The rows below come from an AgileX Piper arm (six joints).
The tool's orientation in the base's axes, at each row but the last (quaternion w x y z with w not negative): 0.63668 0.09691 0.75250 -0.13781; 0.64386 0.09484 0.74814 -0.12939; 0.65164 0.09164 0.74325 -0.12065; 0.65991 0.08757 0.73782 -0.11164; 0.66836 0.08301 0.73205 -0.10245; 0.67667 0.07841 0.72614 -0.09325; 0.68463 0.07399 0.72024 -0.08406; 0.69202 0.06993 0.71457 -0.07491
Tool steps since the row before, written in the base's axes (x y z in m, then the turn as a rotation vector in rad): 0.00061 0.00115 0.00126 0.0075 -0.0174 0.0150; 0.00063 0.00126 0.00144 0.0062 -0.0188 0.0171; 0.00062 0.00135 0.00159 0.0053 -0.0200 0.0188; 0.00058 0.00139 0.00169 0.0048 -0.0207 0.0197; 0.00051 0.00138 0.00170 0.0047 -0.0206 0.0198; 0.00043 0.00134 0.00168 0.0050 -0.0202 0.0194; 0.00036 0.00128 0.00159 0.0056 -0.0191 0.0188; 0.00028 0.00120 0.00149 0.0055 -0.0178 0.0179
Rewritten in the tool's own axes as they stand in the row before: -0.00138 0.00117 0.00000 -0.0155 -0.0153 0.0105; -0.00155 0.00129 0.00000 -0.0174 -0.0171 0.0094; -0.00169 0.00137 -0.00001 -0.0189 -0.0187 0.0087; -0.00177 0.00141 -0.00001 -0.0197 -0.0195 0.0083; -0.00176 0.00140 -0.00002 -0.0198 -0.0194 0.0082; -0.00172 0.00135 -0.00002 -0.0195 -0.0190 0.0084; -0.00162 0.00130 -0.00001 -0.0189 -0.0178 0.0088; -0.00150 0.00122 -0.00002 -0.0180 -0.0165 0.0085
